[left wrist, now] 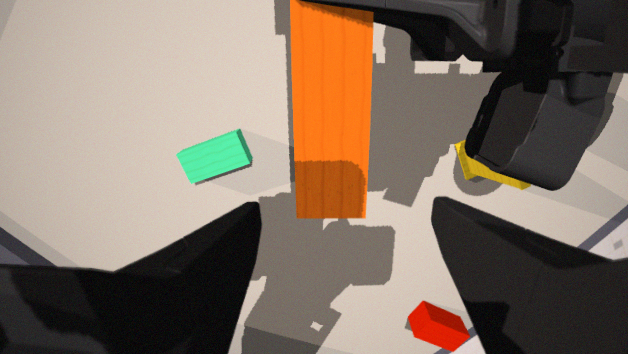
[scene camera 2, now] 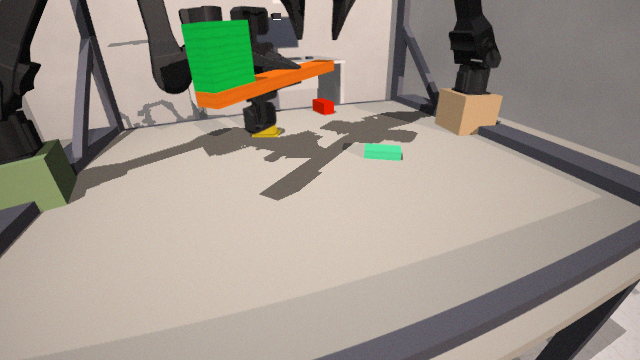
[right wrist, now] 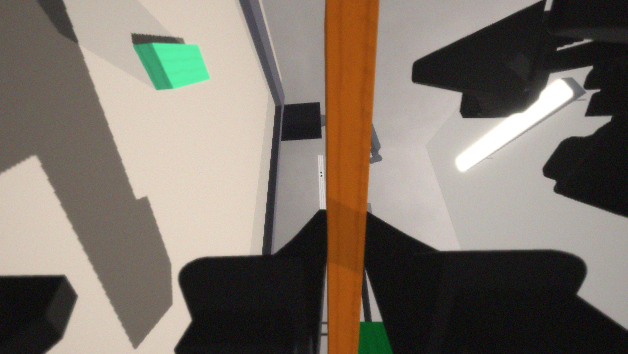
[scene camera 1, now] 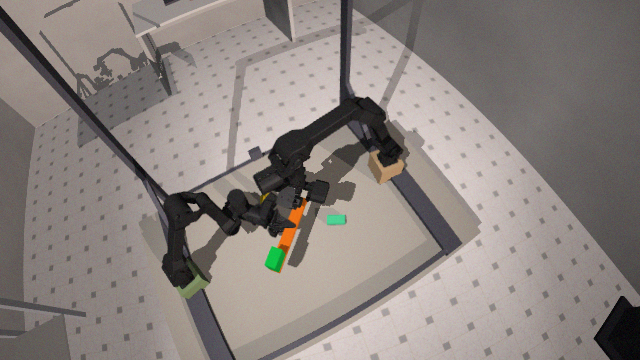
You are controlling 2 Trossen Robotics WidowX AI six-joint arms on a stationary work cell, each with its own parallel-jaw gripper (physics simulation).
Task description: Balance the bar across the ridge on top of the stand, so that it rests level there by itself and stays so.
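Seen in the pictures: left gripper, between the fingertips: (left wrist: 346,211) (scene camera 2: 316,39) (right wrist: 454,51); right gripper, between the fingertips: (scene camera 2: 299,74) (right wrist: 339,214) (scene camera 1: 296,227); left arm's base, origin of its link: (scene camera 2: 470,92) (scene camera 1: 387,158); right arm's base, origin of its link: (scene camera 2: 14,155) (scene camera 1: 184,277).
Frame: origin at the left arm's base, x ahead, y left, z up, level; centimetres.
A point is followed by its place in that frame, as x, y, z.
Note:
The orange bar (scene camera 1: 292,228) {43.0, 15.0, 7.4} (scene camera 2: 306,74) {40.8, 13.9, 6.5} (left wrist: 332,100) {40.0, 10.4, 7.6} (right wrist: 350,125) {40.6, 8.7, 6.9} is held in the air, with a green block (scene camera 1: 275,259) {50.9, 24.3, 13.4} (scene camera 2: 220,57) {51.0, 25.6, 10.1} (right wrist: 375,337) {48.8, 21.4, 8.8} on its near end. My right gripper (scene camera 1: 289,226) {41.9, 14.8, 6.6} (right wrist: 339,214) {41.9, 14.8, 6.6} is shut on the bar between its ends. My left gripper (scene camera 2: 317,39) {38.0, 7.6, 11.1} (left wrist: 346,211) {38.0, 7.6, 11.1} is open and empty, its fingertips above the bar's far end. The yellow stand (scene camera 1: 264,198) {48.5, -4.5, -3.5} (scene camera 2: 267,132) {47.5, -4.5, -8.0} (left wrist: 495,175) {46.4, -6.6, -5.1} is on the table below the arms, apart from the bar. The right arm hides most of the stand, and its ridge does not show.
A mint-green block (scene camera 1: 336,220) {26.9, 12.6, -7.2} (scene camera 2: 382,152) {27.5, 13.5, -7.5} (left wrist: 215,156) {27.3, 11.9, -7.2} (right wrist: 182,65) {27.5, 11.7, -7.2} lies on the table, right of the bar in scene camera 1. A red block (scene camera 2: 323,106) {31.6, -18.8, -6.4} (left wrist: 439,327) {31.6, -20.5, -5.6} lies farther back. Tan (scene camera 1: 382,170) {4.4, 4.0, 0.0} (scene camera 2: 467,112) {3.9, 5.0, -3.5} and olive (scene camera 1: 192,286) {83.4, 19.1, -1.2} (scene camera 2: 30,180) {81.7, 18.6, -3.7} boxes stand at the arm bases.

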